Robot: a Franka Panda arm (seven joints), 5 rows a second.
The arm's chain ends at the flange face. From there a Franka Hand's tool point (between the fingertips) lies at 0.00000 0.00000 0.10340 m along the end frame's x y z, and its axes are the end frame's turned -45 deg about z.
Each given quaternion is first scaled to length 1.
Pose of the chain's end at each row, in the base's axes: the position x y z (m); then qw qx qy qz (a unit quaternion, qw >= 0):
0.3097 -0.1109 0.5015 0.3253 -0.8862 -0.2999 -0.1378
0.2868 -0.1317 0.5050 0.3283 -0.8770 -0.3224 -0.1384
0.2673 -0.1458 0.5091 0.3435 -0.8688 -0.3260 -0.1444
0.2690 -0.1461 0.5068 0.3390 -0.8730 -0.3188 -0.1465
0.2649 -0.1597 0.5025 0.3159 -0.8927 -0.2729 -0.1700
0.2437 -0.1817 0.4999 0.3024 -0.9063 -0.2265 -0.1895
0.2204 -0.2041 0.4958 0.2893 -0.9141 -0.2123 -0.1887
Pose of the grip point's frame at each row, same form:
0.3148 -0.0427 0.4239 0.2478 -0.7039 -0.6162 -0.2518
0.2900 -0.0629 0.4279 0.2503 -0.6869 -0.6335 -0.2535
0.2701 -0.0743 0.4344 0.2621 -0.6779 -0.6337 -0.2649
0.2731 -0.0753 0.4316 0.2571 -0.6845 -0.6286 -0.2651
0.2785 -0.0918 0.4257 0.2268 -0.7203 -0.5937 -0.2779
0.2651 -0.1161 0.4228 0.2069 -0.7506 -0.5561 -0.2908
0.2434 -0.1411 0.4171 0.1951 -0.7633 -0.5460 -0.2851

